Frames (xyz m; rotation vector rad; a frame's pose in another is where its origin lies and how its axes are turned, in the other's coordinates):
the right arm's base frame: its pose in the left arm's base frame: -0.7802 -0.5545 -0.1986 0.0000 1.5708 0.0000
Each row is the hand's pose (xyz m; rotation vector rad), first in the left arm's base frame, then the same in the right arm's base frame.
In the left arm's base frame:
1: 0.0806 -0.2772 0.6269 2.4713 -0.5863 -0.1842
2: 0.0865 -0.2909 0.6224 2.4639 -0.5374 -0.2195
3: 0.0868 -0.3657 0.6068 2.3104 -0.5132 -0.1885
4: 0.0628 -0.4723 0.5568 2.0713 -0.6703 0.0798
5: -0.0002 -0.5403 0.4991 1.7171 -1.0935 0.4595
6: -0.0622 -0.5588 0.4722 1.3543 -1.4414 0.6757
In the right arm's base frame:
1: -0.8255 0.2773 0.8608 2.1447 -1.1042 1.8472
2: -0.8210 0.2636 0.8667 2.1522 -1.0704 1.8001
3: -0.8054 0.1888 0.8670 2.0132 -1.1856 1.7095
4: -0.7554 0.0822 0.8430 1.6602 -1.5078 1.7932
5: -0.6977 0.0142 0.7800 1.1313 -2.0768 1.9579
6: -0.6708 -0.0043 0.7180 -0.5986 2.3412 -1.7907

